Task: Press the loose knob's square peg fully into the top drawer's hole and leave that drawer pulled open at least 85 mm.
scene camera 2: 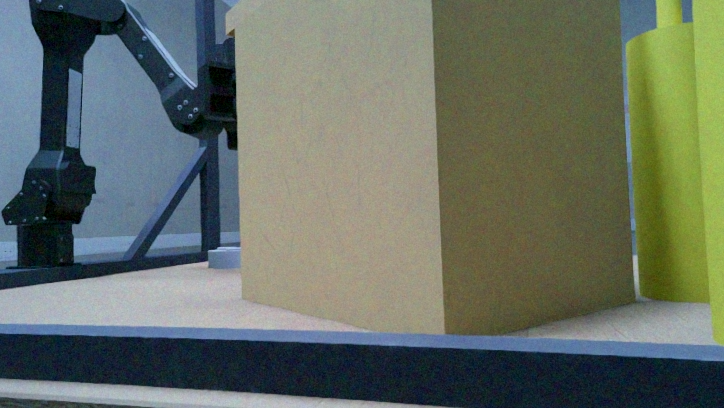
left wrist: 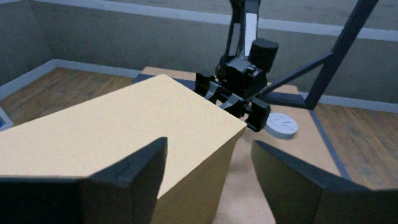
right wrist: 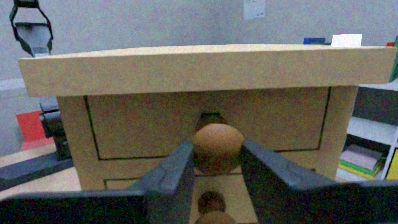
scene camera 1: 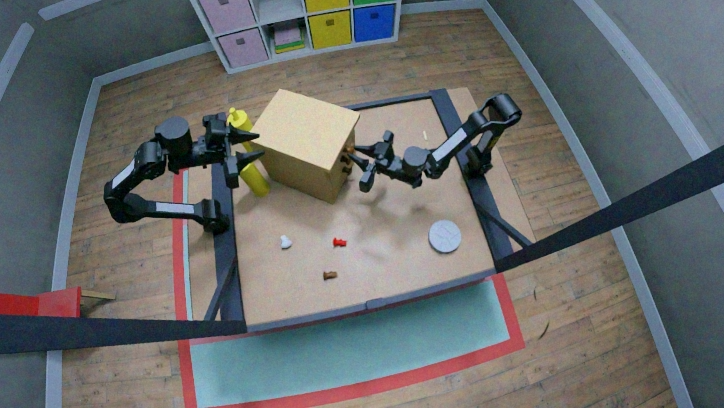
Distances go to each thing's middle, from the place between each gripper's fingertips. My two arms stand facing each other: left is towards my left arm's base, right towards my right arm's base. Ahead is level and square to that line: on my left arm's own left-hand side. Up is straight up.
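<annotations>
My left hand point(scene camera 1: 262, 143) is 11 cm short of the drawer point(right wrist: 135, 124), 12 cm to the left of it and 16 cm above it. The grey disc point(scene camera 1: 444, 236) is 23 cm behind my left hand, 49 cm to the right of it and 36 cm below it.
Counted from my right hand point(scene camera 1: 349, 150), the drawer is 11 cm ahead and 15 cm to the left; the grey disc is 22 cm to the right, 24 cm behind and 20 cm below. By its middle, the drawer is nearer to my right hand than to my left hand; the grey disc, going by its middle, is also nearer to my right hand than to my left hand.
</annotations>
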